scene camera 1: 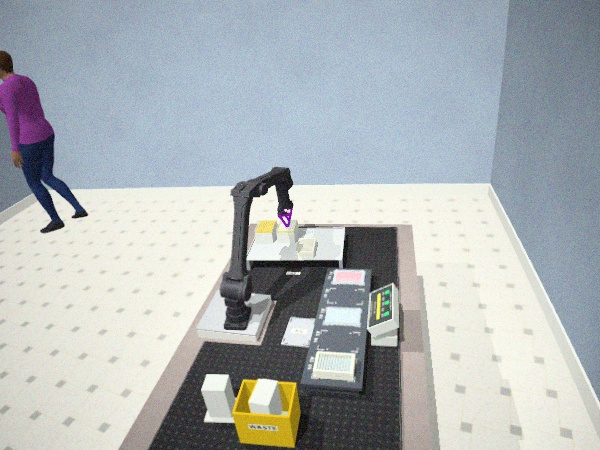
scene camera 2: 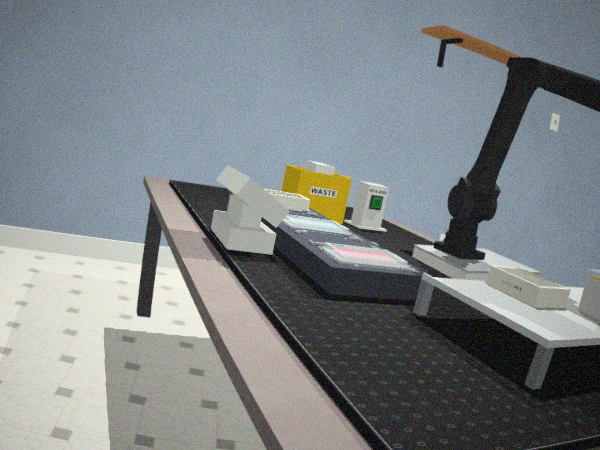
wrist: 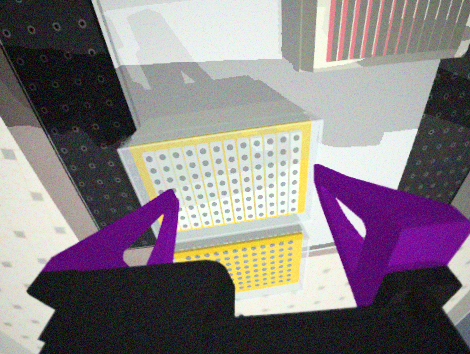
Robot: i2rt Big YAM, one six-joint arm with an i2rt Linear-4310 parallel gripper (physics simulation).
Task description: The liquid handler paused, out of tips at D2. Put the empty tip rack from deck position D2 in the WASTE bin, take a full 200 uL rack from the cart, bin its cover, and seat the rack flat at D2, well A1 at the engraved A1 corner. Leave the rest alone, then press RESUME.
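Frame: origin at the arm's base, x ahead, y left, z up, level; centimetres.
Seen in the pictures: gripper, between the fingertips: point(scene camera 1: 288, 223) point(wrist: 241, 184); arm's base, origin of its link: point(scene camera 1: 238, 319) point(scene camera 2: 458, 253).
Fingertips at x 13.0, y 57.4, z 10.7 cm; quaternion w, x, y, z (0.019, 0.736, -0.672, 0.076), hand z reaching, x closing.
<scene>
Pixels of each thing's top centre, then the offset from my fingertips to it. "spot": a spot on its surface instead.
- yellow rim, a spot on its surface: point(wrist: 225, 185) spot: dx -0.3, dy +1.1, dz -0.6 cm
- top, a spot on its surface: point(wrist: 265, 262) spot: dx -9.6, dy -1.2, dz -0.6 cm
- yellow WASTE bin, centre of its top: point(scene camera 2: 318, 171) point(scene camera 1: 264, 397) dx +7.6, dy -101.8, dz -0.2 cm
- white block-like item, centre of its top: point(scene camera 2: 321, 163) point(scene camera 1: 262, 391) dx +7.3, dy -101.5, dz +2.2 cm
- pink plate, centre of its top: point(scene camera 2: 366, 252) point(scene camera 1: 348, 275) dx +29.6, dy -33.3, dz -7.5 cm
- light-blue plate, centre of its top: point(scene camera 2: 315, 221) point(scene camera 1: 342, 314) dx +27.7, dy -58.1, dz -7.5 cm
- screen, a spot on its surface: point(scene camera 1: 384, 306) spot: dx +42.8, dy -60.8, dz -1.4 cm
- green-button box, centre of its top: point(scene camera 2: 374, 184) point(scene camera 1: 215, 382) dx -8.6, dy -96.7, dz -0.7 cm
My gripper point(scene camera 1: 286, 225) point(wrist: 241, 184) is open and empty above a clear-covered rack with white tips and a yellow rim point(scene camera 1: 287, 232) point(wrist: 225, 185) on the white cart point(scene camera 1: 327, 239) point(scene camera 2: 465, 291). In the wrist view the left fingertip overlaps the rack's edge; the right one is beside it. A second covered rack, yellow on top point(scene camera 1: 266, 230) point(wrist: 265, 262), stands behind. The deck point(scene camera 1: 320, 386) point(scene camera 2: 375, 285) has two bare positions; the D2 label is unreadable. The yellow WASTE bin point(scene camera 1: 250, 437) point(scene camera 2: 295, 180) holds a white block-like item point(scene camera 1: 265, 395) point(scene camera 2: 321, 167) that sticks out.
A cream rack point(scene camera 1: 307, 248) point(scene camera 2: 527, 287) point(wrist: 395, 30) sits on the cart. The deck holds a pink plate point(scene camera 1: 348, 276), a light-blue plate point(scene camera 1: 342, 316) and a cream rack point(scene camera 1: 334, 365). A screen point(scene camera 1: 384, 306) and a green-button box point(scene camera 1: 218, 397) point(scene camera 2: 370, 205) flank it. A person point(scene camera 1: 27, 110) is at left.
</scene>
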